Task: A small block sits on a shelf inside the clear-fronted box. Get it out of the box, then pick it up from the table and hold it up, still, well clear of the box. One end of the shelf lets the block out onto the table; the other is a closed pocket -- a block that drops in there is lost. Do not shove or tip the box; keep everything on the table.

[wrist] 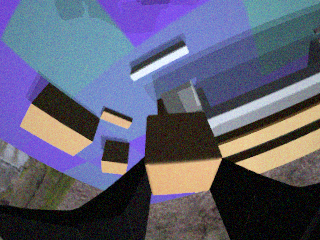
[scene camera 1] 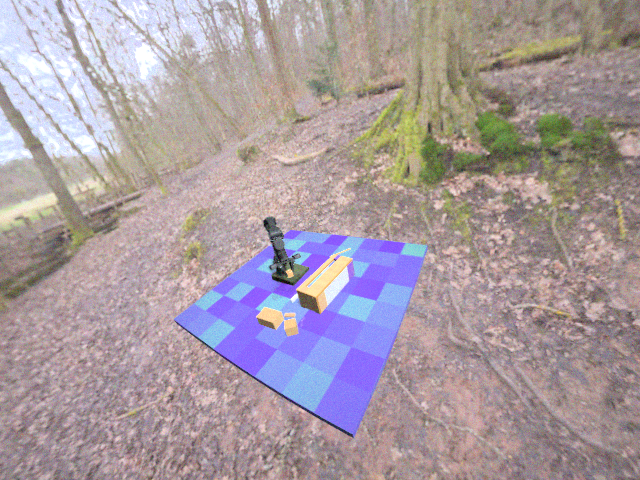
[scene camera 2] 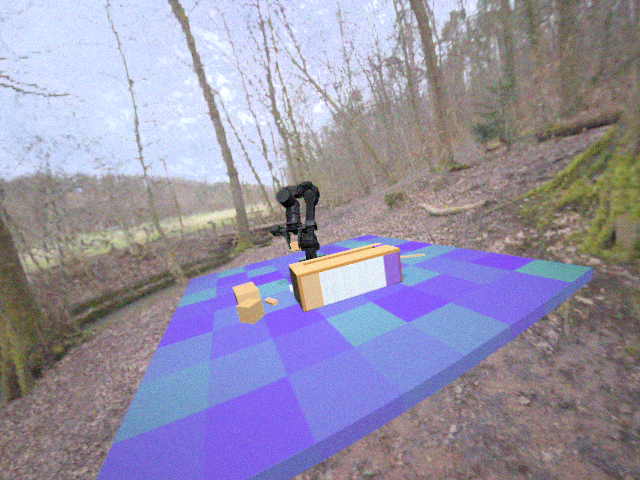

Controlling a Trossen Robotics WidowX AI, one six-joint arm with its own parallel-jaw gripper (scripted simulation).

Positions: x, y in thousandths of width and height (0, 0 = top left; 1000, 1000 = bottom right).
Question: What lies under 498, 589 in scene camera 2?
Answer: A box.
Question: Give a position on a tan block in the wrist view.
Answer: At 567, 640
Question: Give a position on a box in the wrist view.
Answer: At 802, 465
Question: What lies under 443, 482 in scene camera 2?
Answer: The gripper.
